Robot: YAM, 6 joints.
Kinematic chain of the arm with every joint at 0, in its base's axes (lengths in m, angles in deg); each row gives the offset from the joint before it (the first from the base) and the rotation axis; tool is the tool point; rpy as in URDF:
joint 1: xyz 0 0 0.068 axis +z
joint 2: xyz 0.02 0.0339 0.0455 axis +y
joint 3: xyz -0.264 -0.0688 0 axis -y
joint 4: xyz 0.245 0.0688 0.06 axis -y
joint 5: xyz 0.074 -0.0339 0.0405 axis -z
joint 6: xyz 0.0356 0 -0.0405 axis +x
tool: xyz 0 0 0 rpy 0 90 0
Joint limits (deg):
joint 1: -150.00..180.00
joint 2: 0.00..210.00
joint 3: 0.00..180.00
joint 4: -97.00..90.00
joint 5: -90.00..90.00
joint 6: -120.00..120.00
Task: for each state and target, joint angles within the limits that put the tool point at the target. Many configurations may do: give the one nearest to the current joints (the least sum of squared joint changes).
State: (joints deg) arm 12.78 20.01 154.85 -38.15 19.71 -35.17
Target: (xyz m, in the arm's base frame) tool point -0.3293 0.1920 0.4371
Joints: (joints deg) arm -31.74 12.07 136.09 -57.96 16.24 -35.17
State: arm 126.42 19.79 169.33 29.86 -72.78 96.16
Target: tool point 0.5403 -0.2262 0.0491
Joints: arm 160.04 0.00 174.35 23.15 -52.28 96.16
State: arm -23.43 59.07 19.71 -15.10 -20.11 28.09
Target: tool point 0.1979 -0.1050 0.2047
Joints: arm -30.85 63.18 32.29 -9.70 -18.60 28.09
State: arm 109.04 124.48 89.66 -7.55 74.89 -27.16
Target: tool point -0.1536 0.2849 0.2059
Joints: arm 124.53 96.33 59.03 -21.81 79.14 -27.16
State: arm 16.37 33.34 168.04 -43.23 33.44 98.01
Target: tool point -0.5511 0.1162 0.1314
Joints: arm -13.91 0.53 180.00 -44.43 33.63 98.01
